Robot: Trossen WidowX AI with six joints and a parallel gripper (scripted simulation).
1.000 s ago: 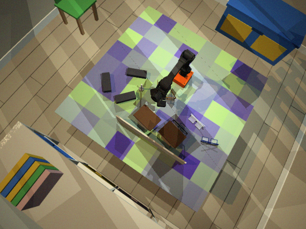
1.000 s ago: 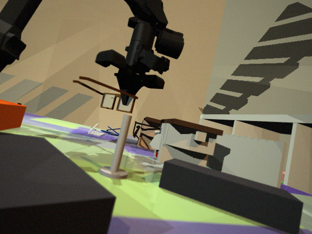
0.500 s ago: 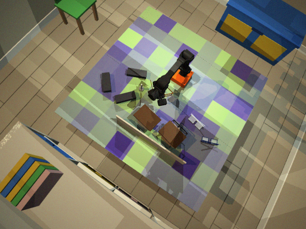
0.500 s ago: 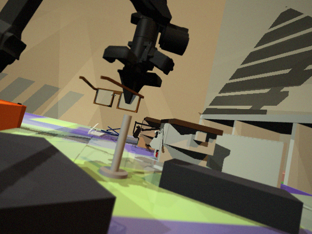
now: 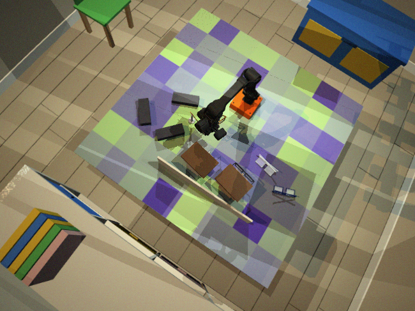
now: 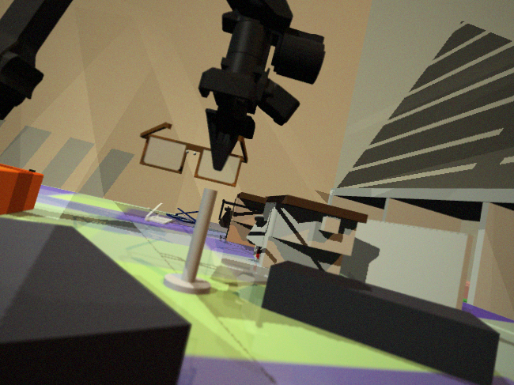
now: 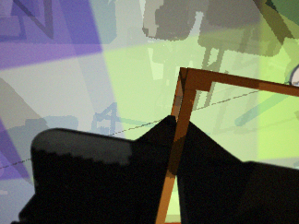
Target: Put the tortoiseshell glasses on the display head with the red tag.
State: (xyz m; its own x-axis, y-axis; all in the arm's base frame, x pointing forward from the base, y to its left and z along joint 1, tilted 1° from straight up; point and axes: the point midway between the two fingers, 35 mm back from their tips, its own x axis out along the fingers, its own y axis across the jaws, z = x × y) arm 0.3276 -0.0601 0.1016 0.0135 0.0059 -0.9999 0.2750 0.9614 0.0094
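My gripper tip is now 14 cm to the left of the thin pale post stand, 9 cm above it and 2 cm past it. From my gripper tip the other things lie so: long plank 28 cm ahead, 17 cm to the left, 6 cm below.
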